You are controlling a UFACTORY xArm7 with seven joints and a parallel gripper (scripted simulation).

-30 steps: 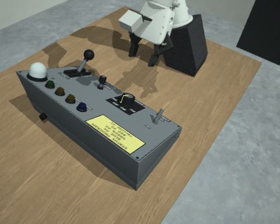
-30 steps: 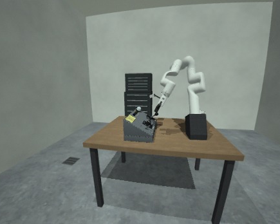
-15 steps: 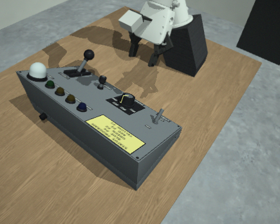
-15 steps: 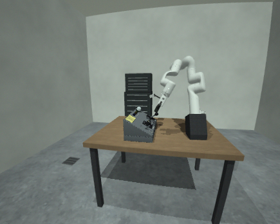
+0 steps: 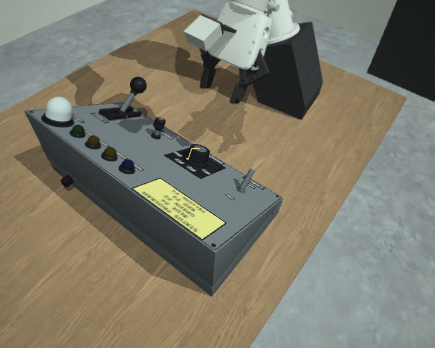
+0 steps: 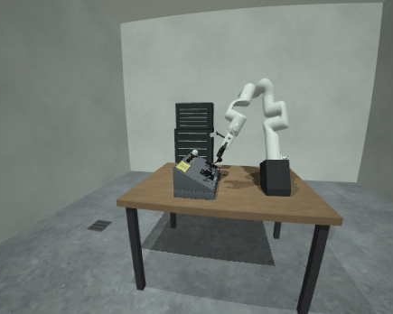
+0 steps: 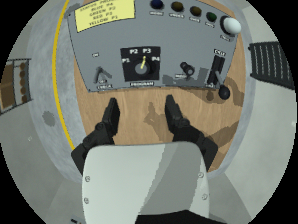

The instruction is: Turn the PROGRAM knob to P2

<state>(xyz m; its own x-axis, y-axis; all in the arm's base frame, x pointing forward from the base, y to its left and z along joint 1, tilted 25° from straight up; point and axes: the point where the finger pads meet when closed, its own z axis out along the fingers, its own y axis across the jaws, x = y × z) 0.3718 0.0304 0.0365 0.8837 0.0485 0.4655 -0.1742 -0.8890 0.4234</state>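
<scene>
Now: the grey console 9 cm ahead of my hand, 8 cm to the right of it and 15 cm below it. Also, from my hand: metal toggle switch (9 cm ahead, 11 cm to the left, 13 cm below); small slider knob (5 cm ahead, 13 cm to the right, 12 cm below); ball-topped lever (24 cm to the right, 12 cm below).
</scene>
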